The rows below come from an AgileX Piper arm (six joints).
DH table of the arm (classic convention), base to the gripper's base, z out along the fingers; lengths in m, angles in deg. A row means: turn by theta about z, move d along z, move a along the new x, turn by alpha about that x. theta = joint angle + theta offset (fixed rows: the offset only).
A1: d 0.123  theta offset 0  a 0  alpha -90
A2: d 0  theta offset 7.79  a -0.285  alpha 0
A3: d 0  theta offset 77.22  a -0.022  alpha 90
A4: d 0.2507  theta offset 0  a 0  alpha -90
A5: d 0  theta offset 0  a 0  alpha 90
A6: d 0.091  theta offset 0  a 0  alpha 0
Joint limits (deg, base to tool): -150..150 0..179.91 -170..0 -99.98..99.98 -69.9..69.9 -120..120
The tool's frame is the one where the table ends.
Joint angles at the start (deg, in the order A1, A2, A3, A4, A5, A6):
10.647 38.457 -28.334 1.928 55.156 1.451
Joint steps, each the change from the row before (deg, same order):
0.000 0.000 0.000 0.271 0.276 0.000
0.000 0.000 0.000 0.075 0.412 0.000
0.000 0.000 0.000 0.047 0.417 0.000
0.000 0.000 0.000 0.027 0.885 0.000
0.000 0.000 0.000 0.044 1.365 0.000
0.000 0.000 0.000 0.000 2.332 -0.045
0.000 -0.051 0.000 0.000 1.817 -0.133
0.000 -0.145 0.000 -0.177 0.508 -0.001
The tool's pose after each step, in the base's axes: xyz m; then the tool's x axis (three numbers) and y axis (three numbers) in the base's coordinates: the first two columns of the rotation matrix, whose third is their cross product. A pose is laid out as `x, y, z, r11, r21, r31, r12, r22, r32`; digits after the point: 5 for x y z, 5 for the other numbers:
0.09706, 0.02117, 0.24915, -0.86422, -0.11458, -0.48989, -0.15942, 0.98591, 0.05064
0.09647, 0.02118, 0.24883, -0.86776, -0.11473, -0.48356, -0.15920, 0.98589, 0.05178
0.09589, 0.02115, 0.24852, -0.87124, -0.11516, -0.47716, -0.15903, 0.98588, 0.05243
0.09466, 0.02098, 0.24785, -0.87835, -0.11677, -0.46353, -0.15881, 0.98591, 0.05256
0.09274, 0.02073, 0.24687, -0.88891, -0.11919, -0.44230, -0.15847, 0.98595, 0.05279
0.08943, 0.02019, 0.24530, -0.90554, -0.12461, -0.40555, -0.15876, 0.98597, 0.05154
0.08671, 0.01973, 0.24424, -0.91686, -0.13028, -0.37736, -0.16063, 0.98575, 0.04997
0.08572, 0.01931, 0.24416, -0.91889, -0.13243, -0.37162, -0.16099, 0.98585, 0.04677

